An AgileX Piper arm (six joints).
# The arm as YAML. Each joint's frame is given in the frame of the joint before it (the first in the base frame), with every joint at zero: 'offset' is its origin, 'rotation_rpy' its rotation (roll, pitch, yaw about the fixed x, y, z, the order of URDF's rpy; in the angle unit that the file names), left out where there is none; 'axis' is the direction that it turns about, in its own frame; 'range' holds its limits. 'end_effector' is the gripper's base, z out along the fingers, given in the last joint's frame.
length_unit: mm
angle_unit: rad
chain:
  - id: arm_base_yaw
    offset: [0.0, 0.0, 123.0]
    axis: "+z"
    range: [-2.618, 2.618]
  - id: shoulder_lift
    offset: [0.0, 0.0, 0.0]
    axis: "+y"
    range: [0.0, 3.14]
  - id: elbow
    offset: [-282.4, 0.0, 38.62]
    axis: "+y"
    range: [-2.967, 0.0]
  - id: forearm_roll
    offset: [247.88, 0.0, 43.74]
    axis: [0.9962, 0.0, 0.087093]
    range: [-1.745, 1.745]
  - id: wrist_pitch
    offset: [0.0, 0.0, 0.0]
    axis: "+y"
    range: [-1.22, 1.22]
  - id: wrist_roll
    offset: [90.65, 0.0, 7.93]
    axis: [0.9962, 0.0, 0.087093]
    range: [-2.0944, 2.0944]
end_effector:
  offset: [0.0, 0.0, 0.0]
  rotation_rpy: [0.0, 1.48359, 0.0]
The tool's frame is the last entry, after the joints.
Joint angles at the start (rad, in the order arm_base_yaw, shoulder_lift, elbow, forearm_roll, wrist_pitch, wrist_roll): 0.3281 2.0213 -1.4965 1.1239 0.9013 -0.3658
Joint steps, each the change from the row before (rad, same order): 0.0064 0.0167 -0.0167 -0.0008 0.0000 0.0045; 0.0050 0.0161 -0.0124 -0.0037 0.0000 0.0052; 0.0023 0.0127 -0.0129 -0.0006 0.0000 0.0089; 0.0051 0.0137 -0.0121 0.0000 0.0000 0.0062; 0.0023 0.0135 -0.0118 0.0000 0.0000 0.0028; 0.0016 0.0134 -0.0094 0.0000 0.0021 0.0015; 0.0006 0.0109 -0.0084 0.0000 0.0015 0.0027; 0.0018 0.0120 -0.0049 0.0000 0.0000 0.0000; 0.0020 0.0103 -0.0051 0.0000 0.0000 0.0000; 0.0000 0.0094 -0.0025 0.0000 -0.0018 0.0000; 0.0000 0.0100 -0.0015 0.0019 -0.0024 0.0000; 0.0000 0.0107 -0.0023 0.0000 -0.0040 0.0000; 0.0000 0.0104 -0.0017 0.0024 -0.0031 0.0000
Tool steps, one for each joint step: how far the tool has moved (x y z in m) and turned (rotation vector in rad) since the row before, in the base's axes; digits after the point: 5 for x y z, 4 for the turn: 0.00242 0.00375 -0.00271 0.0001 0.0034 0.0042; 0.00198 0.00289 -0.00386 -0.0036 0.0066 0.0036; 0.00230 0.00187 -0.00210 0.0009 0.0068 -0.0026; 0.00167 0.00300 -0.00277 0.0004 0.0065 0.0015; 0.00216 0.00188 -0.00280 -0.0002 0.0038 0.0007; 0.00176 0.00152 -0.00343 -0.0007 0.0061 0.0024; 0.00168 0.00098 -0.00262 -0.0002 0.0053 0.0003; 0.00113 0.00129 -0.00410 -0.0024 0.0067 0.0018; 0.00096 0.00133 -0.00330 -0.0018 0.0049 0.0020; 0.00112 0.00032 -0.00363 -0.0028 0.0055 -0.0014; 0.00107 0.00033 -0.00408 -0.0019 0.0072 -0.0028; 0.00129 0.00026 -0.00433 -0.0039 0.0057 -0.0032; 0.00112 0.00032 -0.00423 -0.0018 0.0072 -0.0036
